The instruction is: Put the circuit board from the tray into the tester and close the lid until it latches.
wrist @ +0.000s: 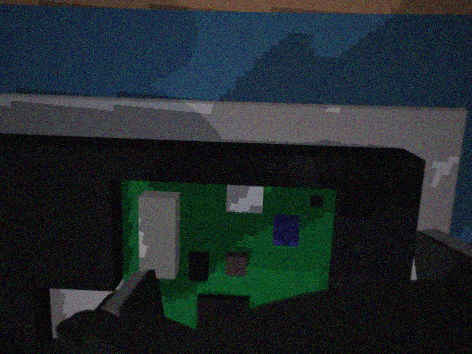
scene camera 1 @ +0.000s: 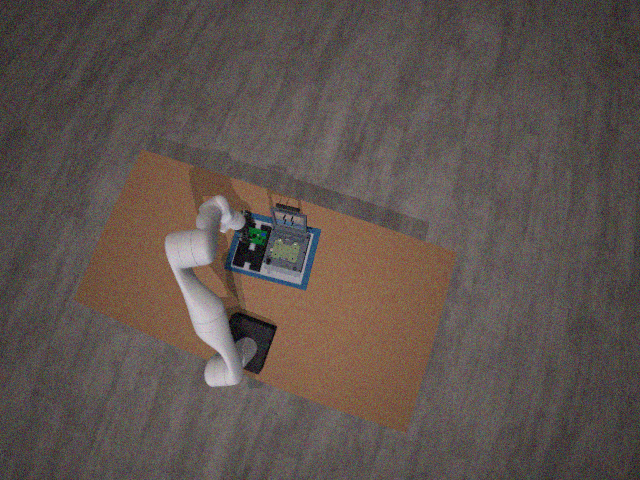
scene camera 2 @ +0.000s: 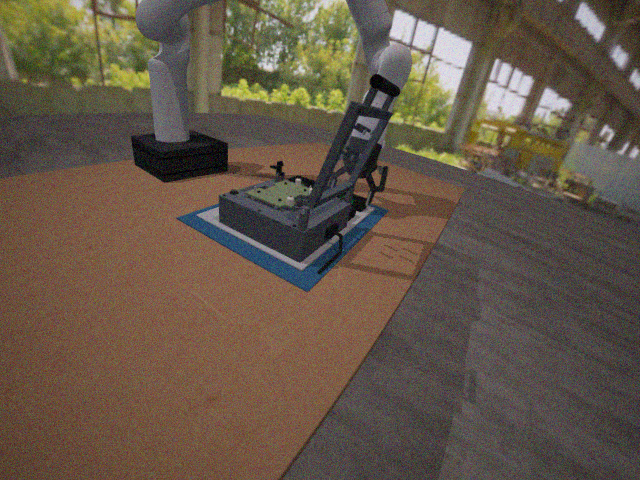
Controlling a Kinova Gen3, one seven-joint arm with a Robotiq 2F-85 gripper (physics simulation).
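Places are measured from the arm's base along level axes (x right, y down, z ahead), in centimetres.
Where they show: gripper, fingertip midpoint: (wrist: 285,279) (scene camera 1: 251,230); arm's base, link origin: (scene camera 1: 246,348) (scene camera 2: 173,138).
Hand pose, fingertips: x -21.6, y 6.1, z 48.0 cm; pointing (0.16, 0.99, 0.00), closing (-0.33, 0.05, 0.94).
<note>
Things, the pixels of their top centre, and the offset from my fingertips. "*": a spot on its surface instead. Level surfaces: height alone.
- green circuit board, top centre: (wrist: 220,341) (scene camera 1: 254,235) dx +2.6, dy -0.3, dz -1.7 cm
- grey tester, surface spot: (scene camera 2: 270,229) * dx +28.0, dy -1.6, dz +2.9 cm
- white plate, surface spot: (wrist: 270,123) * dx -4.8, dy +1.8, dz -1.5 cm
- blue mat, surface height: dy +2.2 cm
- brown table, surface height: dy +2.4 cm
The green circuit board (scene camera 1: 257,235) (wrist: 259,256) lies flat in the black tray (scene camera 1: 247,257) (wrist: 368,211). To the right of the tray stands the grey tester (scene camera 1: 288,252) (scene camera 2: 270,229). Its lid (scene camera 1: 289,218) (scene camera 2: 347,138) is tipped up and open, and its greenish bed (scene camera 2: 282,192) is bare. My gripper (scene camera 1: 246,226) (scene camera 2: 369,183) is open and empty, low over the board at the tray's far end. One finger (wrist: 126,295) shows at the lower left of the wrist view, beside the board's left edge. In scene camera 2 the lid partly hides the gripper and the tray.
Tray and tester sit on a white plate (wrist: 270,123) on a blue mat (scene camera 1: 311,261) (scene camera 2: 270,267) (wrist: 164,53) on the brown table (scene camera 1: 366,310) (scene camera 2: 175,357). A black lever (scene camera 2: 334,252) sticks out at the tester's front. The arm's black base (scene camera 1: 258,333) (scene camera 2: 177,154) stands nearby.
</note>
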